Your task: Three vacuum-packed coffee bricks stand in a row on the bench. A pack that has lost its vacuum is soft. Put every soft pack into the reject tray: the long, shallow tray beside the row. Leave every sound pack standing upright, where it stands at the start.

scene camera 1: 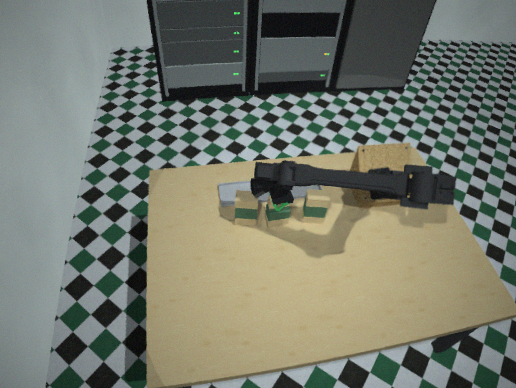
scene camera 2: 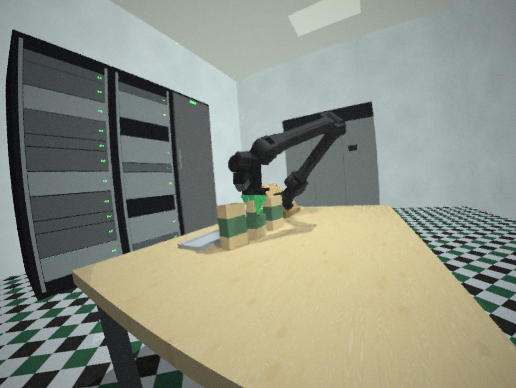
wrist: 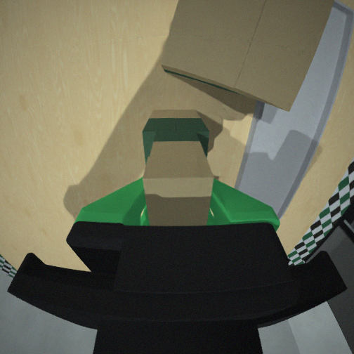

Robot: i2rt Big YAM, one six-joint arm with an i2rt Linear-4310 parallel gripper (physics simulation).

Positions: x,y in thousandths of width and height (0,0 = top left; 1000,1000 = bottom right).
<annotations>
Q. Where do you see a grey reject tray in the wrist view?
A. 801,391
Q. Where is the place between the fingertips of my gripper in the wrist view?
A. At 499,493
</annotations>
